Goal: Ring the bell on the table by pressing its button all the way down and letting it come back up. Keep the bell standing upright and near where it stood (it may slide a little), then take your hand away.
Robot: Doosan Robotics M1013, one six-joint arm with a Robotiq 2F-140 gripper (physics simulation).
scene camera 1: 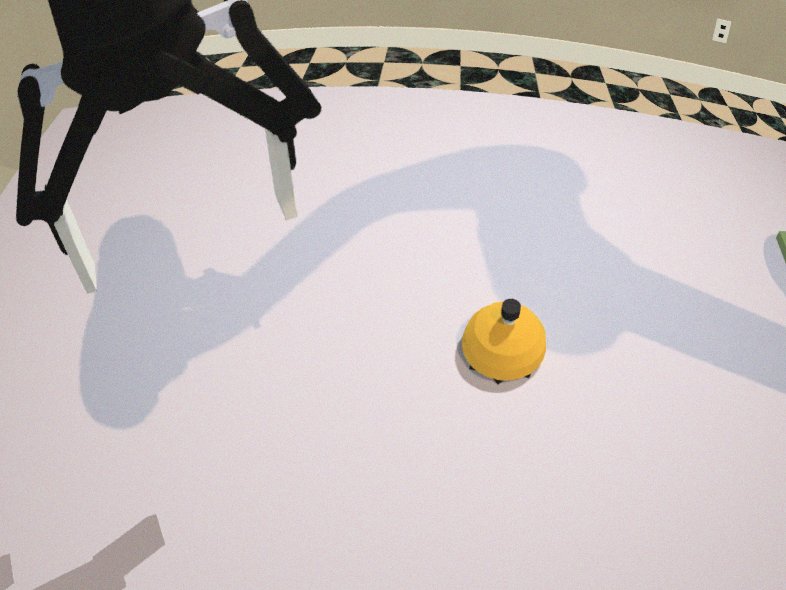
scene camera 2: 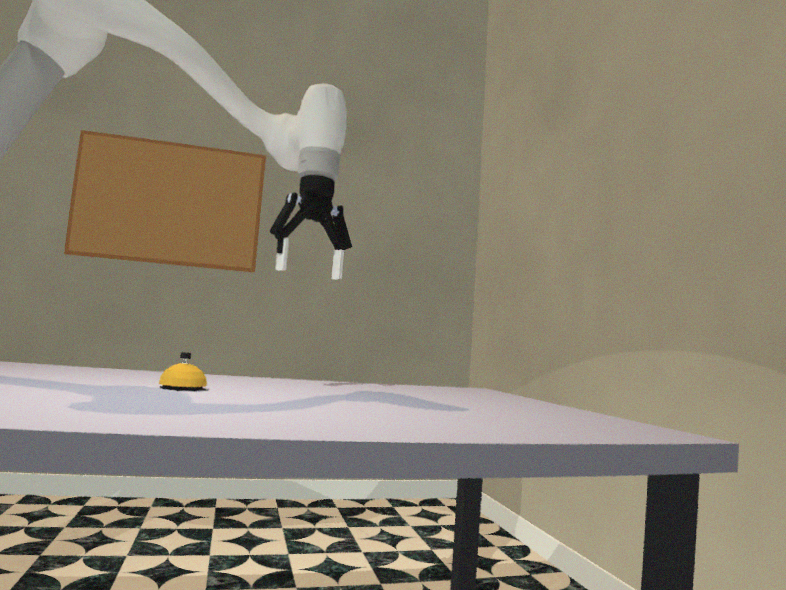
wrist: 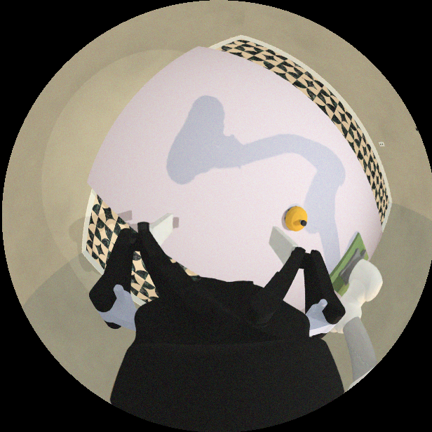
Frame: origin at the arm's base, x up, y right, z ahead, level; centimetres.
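Where they show: gripper, fingertip midpoint: [scene camera 1: 183, 242] [scene camera 2: 309, 274].
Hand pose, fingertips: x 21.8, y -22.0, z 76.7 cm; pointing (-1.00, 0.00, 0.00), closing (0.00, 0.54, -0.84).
Each offset is from my fingertips to the top centre of the thing. Level surfaces: height alone.
A yellow dome bell {dx -17.9, dy +12.5, dz -22.1 cm} [scene camera 1: 503, 346] [scene camera 2: 182, 377] [wrist: 295, 218] stands upright on the pale table {dx -24.5 cm} [scene camera 1: 380, 495] [scene camera 2: 539, 425] [wrist: 250, 200]. Its black button {dx -17.9, dy +12.5, dz -22.1 cm} [scene camera 1: 511, 309] [scene camera 2: 185, 355] [wrist: 303, 223] stands up on a short stem, with nothing touching it. My gripper [scene camera 1: 191, 255] [scene camera 2: 309, 274] [wrist: 222, 229] is wide open and empty, with its fingers pointing down. It hangs well above the table, to the right of the bell in the second scene view and up and to the left of it in the first. In the wrist view the bell is beyond the right fingertip.
A green object [scene camera 1: 782, 244] [wrist: 352, 255] lies near the arm's base, at the right edge of the first scene view. The arm [scene camera 2: 190, 57] reaches in from the left in the second scene view. A brown board [scene camera 2: 165, 201] is on the wall behind it.
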